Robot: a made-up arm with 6 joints. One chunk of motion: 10 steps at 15 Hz.
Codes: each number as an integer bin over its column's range. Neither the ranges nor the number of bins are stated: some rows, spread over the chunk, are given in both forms.
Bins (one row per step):
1: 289 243 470 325 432 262
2: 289 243 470 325 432 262
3: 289 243 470 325 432 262
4: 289 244 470 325 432 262
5: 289 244 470 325 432 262
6: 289 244 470 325 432 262
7: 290 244 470 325 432 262
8: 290 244 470 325 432 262
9: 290 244 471 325 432 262
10: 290 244 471 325 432 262
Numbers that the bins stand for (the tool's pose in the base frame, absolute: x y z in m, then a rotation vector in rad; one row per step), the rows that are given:
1: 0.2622 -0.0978 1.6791 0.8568 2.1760 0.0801
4: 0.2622 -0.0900 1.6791 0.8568 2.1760 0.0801
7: 0.2701 -0.0900 1.6791 0.8568 2.1760 0.0801
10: 0.2701 -0.0900 1.6869 0.8568 2.1760 0.0801
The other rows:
2: 0.2622 -0.0978 1.6791 0.8568 2.1760 0.0801
3: 0.2622 -0.0978 1.6791 0.8568 2.1760 0.0801
5: 0.2622 -0.0900 1.6791 0.8568 2.1760 0.0801
6: 0.2622 -0.0900 1.6791 0.8568 2.1760 0.0801
8: 0.2701 -0.0900 1.6791 0.8568 2.1760 0.0801
9: 0.2701 -0.0900 1.6869 0.8568 2.1760 0.0801

